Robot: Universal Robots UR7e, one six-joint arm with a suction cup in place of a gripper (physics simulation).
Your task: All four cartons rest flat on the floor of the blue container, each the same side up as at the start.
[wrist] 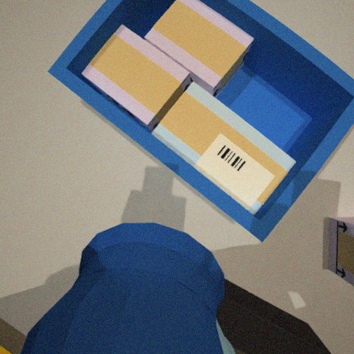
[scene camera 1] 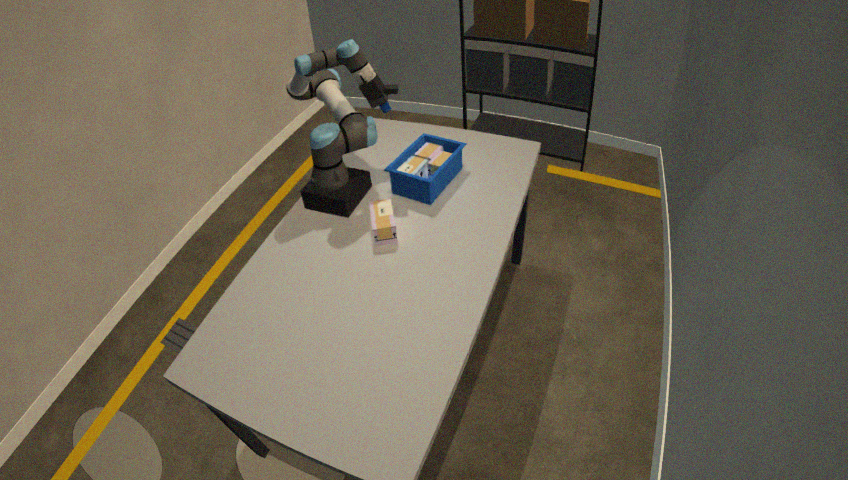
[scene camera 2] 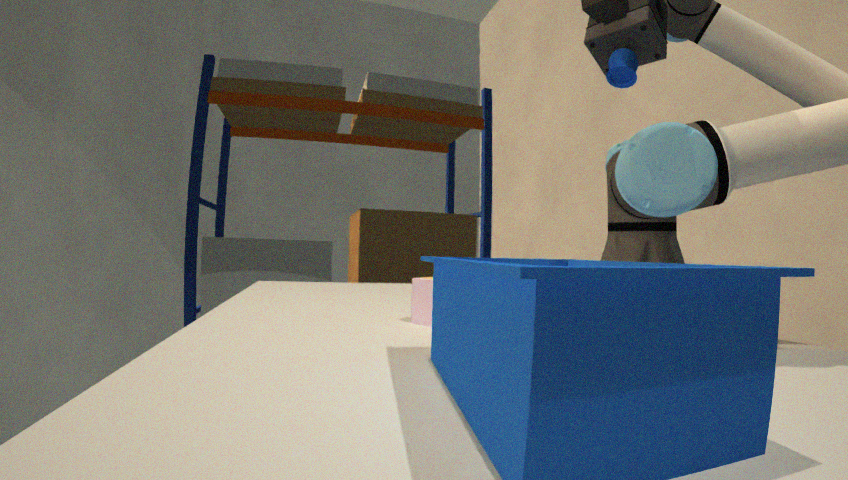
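Where they show: hand at its tool point: (scene camera 1: pixel 387 110) (scene camera 2: pixel 621 77); arm's base at its link origin: (scene camera 1: pixel 330 179).
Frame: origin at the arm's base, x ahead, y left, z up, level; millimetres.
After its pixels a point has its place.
My suction cup (scene camera 1: pixel 386 108) (scene camera 2: pixel 621 76) (wrist: pixel 150 245) is off and bare, high above the table's far part. The blue container (scene camera 1: pixel 411 187) @(x 324, y 21, z -26 mm) (scene camera 2: pixel 654 333) @(x 412, y 280, z 1 mm) (wrist: pixel 75 49) holds three cartons. A light-blue-edged carton (scene camera 1: pixel 410 165) @(x 297, y 123, z 4 mm) (wrist: pixel 195 125) has its barcode label up. A pink-edged carton (scene camera 1: pixel 429 149) @(x 345, y 247, z 5 mm) (wrist: pixel 137 75) continues its row. Another pink-edged carton (scene camera 1: pixel 442 158) @(x 411, y 189, z 4 mm) (wrist: pixel 200 42) lies beside them. Bare container floor shows beside the light-blue-edged carton. A fourth, pink-edged carton (scene camera 1: pixel 383 223) @(x 288, y -215, z -5 mm) (scene camera 2: pixel 421 301) @(x 323, y -198, z -44 mm) (wrist: pixel 344 250) lies on the table outside, label up; the wrist view cuts it off.
The arm's black base (scene camera 1: pixel 336 193) @(x 60, y -82, z -1 mm) stands beside the container on the table (scene camera 1: pixel 357 315) @(x 292, y -551, z -85 mm) (scene camera 2: pixel 297 380) @(x 555, y 32, z -85 mm). A black shelf unit (scene camera 1: pixel 463 65) stands behind the table. A blue and orange rack (scene camera 2: pixel 193 190) with boxes shows in scene camera 2.
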